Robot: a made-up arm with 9 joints. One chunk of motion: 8 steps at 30 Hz.
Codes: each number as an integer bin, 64 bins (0 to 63) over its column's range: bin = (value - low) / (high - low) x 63, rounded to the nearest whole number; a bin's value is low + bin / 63 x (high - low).
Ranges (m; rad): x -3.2..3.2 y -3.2..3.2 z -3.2..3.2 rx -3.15..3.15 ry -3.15..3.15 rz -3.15..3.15
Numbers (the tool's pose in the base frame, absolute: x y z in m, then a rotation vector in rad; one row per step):
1: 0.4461 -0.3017 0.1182 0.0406 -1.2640 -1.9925
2: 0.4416 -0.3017 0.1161 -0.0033 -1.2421 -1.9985
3: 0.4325 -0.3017 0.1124 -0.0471 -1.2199 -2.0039
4: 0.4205 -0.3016 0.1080 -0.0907 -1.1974 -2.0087
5: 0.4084 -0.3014 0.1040 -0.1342 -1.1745 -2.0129
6: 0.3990 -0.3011 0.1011 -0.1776 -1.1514 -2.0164
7: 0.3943 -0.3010 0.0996 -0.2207 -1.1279 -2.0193
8: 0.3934 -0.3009 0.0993 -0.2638 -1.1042 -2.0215
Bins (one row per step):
1: 36 29 33 32 19 12
2: 36 29 33 31 19 12
3: 36 29 33 31 19 11
4: 36 29 33 31 20 11
5: 36 29 33 30 20 11
6: 35 29 32 30 20 11
7: 35 29 32 29 20 11
8: 35 29 32 29 20 11

